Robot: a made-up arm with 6 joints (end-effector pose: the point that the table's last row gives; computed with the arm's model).
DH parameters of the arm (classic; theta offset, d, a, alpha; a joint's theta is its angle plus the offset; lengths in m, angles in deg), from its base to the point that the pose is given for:
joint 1: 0 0.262 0 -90
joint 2: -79.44 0 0.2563 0
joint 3: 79.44 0 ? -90
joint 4: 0 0.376 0 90
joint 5: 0 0 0.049 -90
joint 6: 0 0.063 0 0
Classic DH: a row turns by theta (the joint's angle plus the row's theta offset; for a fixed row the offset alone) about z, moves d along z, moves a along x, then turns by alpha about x.
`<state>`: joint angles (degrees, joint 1 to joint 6).
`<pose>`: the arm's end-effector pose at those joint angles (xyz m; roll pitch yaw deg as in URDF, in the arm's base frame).
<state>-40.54 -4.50 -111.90 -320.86 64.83 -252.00</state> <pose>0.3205 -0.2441 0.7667 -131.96 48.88 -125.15</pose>
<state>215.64 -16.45 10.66 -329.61 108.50 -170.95</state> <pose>-0.0056 -0.0509 0.1185 -23.70 -75.25 -149.51</pose>
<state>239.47 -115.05 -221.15 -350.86 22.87 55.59</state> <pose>0.1671 0.2898 -0.2592 137.42 20.83 165.74</pose>
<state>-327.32 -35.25 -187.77 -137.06 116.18 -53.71</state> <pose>-0.3741 -0.3032 0.6846 174.36 -39.24 -64.79</pose>
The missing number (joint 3, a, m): 0.085
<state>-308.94 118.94 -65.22 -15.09 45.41 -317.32</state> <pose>-0.0763 -0.0988 -0.2307 74.53 58.62 -41.44</pose>
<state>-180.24 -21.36 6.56 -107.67 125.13 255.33</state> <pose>-0.1543 0.0766 0.1744 -51.65 2.67 8.67</pose>
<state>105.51 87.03 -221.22 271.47 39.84 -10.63</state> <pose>-0.1369 0.5034 0.6067 56.46 -18.70 158.78</pose>
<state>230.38 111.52 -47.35 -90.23 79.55 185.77</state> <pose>0.0470 0.1400 -0.1406 95.53 -31.07 -141.81</pose>
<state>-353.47 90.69 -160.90 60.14 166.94 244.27</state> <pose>0.5663 0.1189 0.1527 -29.32 -75.12 25.09</pose>
